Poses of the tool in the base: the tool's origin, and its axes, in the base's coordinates. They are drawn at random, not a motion.
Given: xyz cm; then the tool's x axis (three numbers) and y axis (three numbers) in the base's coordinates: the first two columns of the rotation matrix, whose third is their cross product.
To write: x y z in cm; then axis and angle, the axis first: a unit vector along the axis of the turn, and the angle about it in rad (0 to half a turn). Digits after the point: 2 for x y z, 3 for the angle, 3 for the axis.
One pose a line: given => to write
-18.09, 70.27, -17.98, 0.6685, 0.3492, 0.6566, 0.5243, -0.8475, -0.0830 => -18.09, 70.27, -17.98, -0.912, -0.244, -0.331, 2.874
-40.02, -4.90, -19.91, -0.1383, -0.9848, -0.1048, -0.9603, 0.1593, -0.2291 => -40.02, -4.90, -19.91, -0.651, 0.758, -0.054, 2.910
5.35, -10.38, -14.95, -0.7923, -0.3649, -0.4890, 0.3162, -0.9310, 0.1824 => 5.35, -10.38, -14.95, 0.272, -0.046, -0.961, 2.779
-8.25, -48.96, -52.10, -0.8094, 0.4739, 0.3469, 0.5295, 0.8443, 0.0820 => -8.25, -48.96, -52.10, -0.268, -0.959, -0.089, 2.823
